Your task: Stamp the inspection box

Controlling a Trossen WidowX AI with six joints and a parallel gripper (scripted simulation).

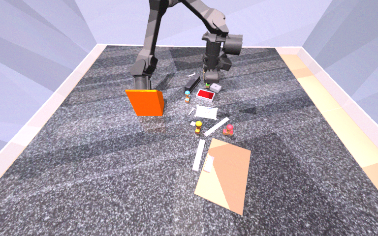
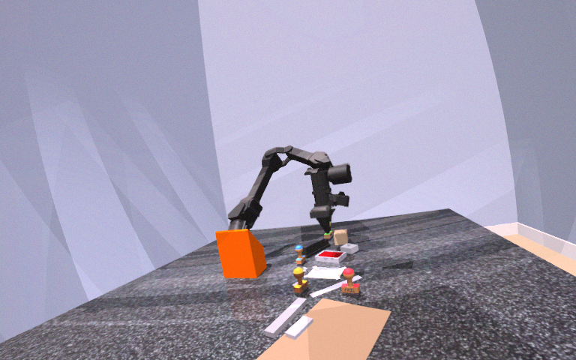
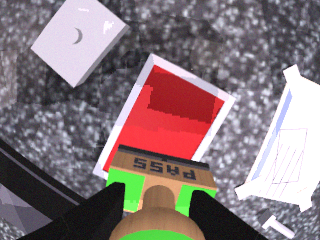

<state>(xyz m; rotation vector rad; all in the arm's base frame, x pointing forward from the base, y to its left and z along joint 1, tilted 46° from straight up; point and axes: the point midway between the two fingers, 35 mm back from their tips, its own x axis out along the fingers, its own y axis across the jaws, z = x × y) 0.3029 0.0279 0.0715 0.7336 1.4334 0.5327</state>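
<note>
Now: gripper tip 9 cm above the red ink pad. Round my gripper tip: small white box: 8 cm below, 6 cm ahead, 5 cm to the left; blue-knobbed stamp: 10 cm behind, 7 cm below, 3 cm to the right; green stamp: right at my gripper tip.
</note>
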